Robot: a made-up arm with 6 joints.
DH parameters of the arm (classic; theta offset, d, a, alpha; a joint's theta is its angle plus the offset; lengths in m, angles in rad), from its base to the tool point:
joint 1: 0 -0.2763 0.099 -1.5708
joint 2: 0 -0.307 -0.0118 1.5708
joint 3: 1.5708 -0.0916 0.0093 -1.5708
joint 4: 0 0.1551 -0.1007 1.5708
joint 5: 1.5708 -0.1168 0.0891 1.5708
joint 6: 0 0.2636 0.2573 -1.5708
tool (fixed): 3.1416 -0.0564 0 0
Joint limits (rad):
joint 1: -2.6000..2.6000
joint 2: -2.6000..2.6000
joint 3: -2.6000..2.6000
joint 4: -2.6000..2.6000
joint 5: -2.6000..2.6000
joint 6: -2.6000..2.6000
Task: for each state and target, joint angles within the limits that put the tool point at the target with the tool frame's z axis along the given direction. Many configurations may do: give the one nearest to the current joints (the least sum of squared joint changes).
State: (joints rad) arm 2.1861 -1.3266 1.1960 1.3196 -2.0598 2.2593
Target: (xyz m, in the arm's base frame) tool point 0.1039 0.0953 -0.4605 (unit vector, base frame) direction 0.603 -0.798 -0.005
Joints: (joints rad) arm 1.8813 -1.4219 1.1158 2.1630 -2.0107 2.1330
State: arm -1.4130 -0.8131 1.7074 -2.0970 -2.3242 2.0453
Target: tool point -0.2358 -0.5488 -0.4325 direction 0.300 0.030 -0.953
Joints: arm -1.3443 -1.0609 0.7753 -1.5793 -2.2048 2.4636
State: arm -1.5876 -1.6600 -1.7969 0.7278 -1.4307 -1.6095
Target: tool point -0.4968 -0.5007 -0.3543 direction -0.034 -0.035 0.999
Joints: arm -1.6709 -1.9468 -1.4603 0.4492 -1.7023 -1.5397
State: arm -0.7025 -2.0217 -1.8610 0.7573 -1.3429 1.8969
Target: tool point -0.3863 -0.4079 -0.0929 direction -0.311 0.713 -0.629
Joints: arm -1.2907 -1.9133 -2.5746 0.9661 -1.1838 1.0972
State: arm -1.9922 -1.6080 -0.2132 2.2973 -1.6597 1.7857
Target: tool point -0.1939 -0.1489 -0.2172 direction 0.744 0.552 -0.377
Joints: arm -2.0666 -1.5768 0.2488 2.3596 -1.8481 1.8391
